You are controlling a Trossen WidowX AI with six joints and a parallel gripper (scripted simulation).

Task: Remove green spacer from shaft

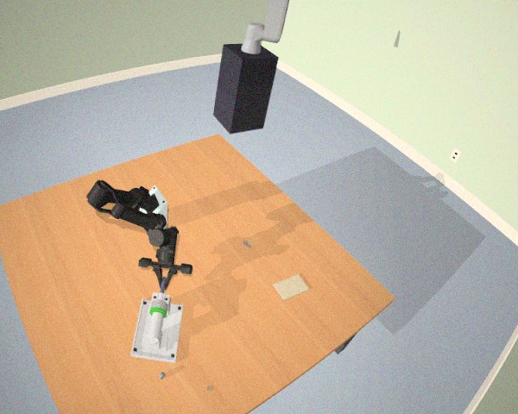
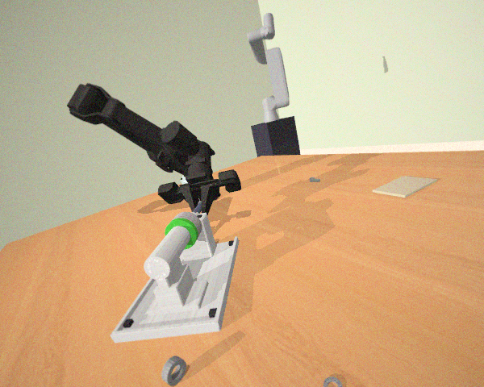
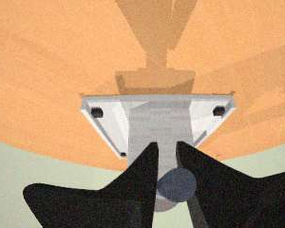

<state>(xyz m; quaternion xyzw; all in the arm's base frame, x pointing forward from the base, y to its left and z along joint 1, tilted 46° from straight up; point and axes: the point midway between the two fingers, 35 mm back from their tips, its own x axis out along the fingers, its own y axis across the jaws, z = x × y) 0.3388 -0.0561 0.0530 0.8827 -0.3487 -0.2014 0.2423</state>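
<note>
The shaft lies 5 cm ahead of my gripper tip, 3 cm to the right of it and 2 cm above it. Also, from my gripper tip: grey bolt 11 cm behind, 42 cm to the left, 5 cm below; green spacer 9 cm ahead, 6 cm to the right, 2 cm above; flat beige tile 15 cm ahead, 47 cm to the left, 5 cm below.
</note>
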